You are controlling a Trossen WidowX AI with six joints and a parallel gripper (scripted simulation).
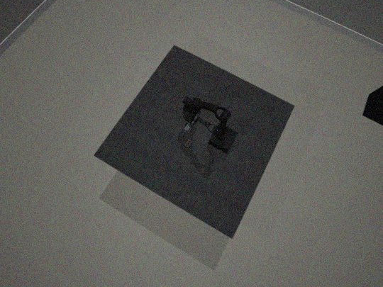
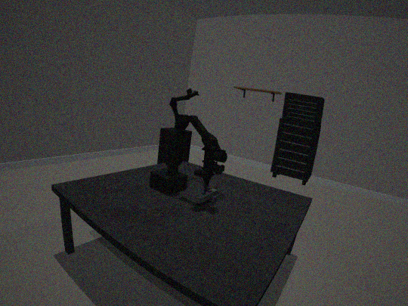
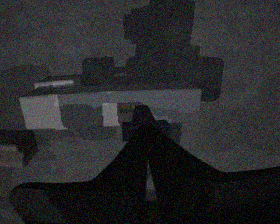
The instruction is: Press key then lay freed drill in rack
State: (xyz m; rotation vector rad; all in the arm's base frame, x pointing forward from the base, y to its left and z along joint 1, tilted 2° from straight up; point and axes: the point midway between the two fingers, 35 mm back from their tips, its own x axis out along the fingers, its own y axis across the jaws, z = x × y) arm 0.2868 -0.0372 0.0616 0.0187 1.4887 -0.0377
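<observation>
The drill lies 8 cm below my gripper tip and 6 cm to the left of it. Also, from my gripper tip: light grey fixture bar (8 cm below, 4 cm to the left, 1 cm behind).
</observation>
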